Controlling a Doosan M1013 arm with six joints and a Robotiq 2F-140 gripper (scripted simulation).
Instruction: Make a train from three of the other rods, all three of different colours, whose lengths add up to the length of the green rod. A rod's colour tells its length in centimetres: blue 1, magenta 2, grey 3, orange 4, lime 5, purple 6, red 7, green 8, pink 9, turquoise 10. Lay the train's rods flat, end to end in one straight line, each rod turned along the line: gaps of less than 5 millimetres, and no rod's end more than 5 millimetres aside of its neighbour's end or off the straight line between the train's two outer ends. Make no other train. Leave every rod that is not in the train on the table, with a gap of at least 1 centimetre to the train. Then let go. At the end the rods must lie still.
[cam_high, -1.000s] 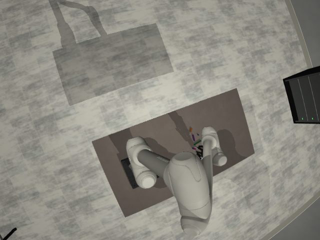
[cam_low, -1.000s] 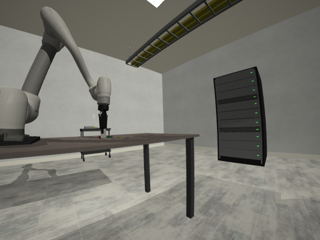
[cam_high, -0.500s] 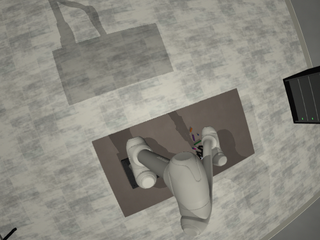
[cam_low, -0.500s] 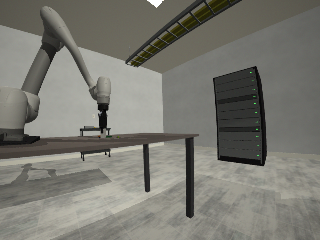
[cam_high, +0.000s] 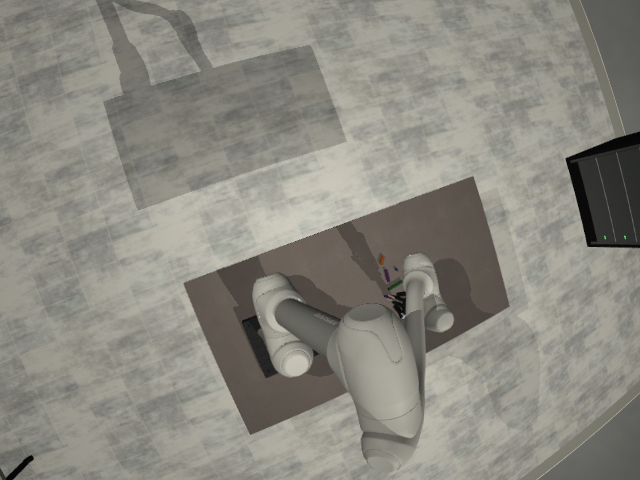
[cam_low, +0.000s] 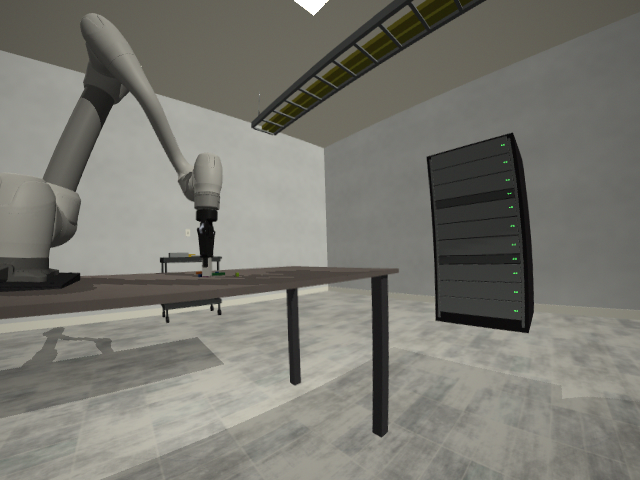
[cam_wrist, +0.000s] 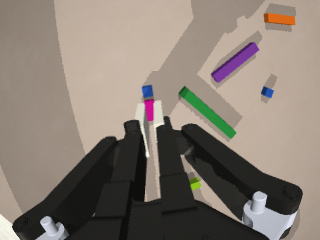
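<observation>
Now: the green rod 40 mm ahead of my hand, 40 mm to the left of it and 30 mm below it. The rest, counted from my hand: magenta rod 30 mm below; then lime rod 100 mm ahead, 50 mm to the right, 30 mm below; then purple rod 20 mm ahead, 100 mm to the left, 30 mm below.
</observation>
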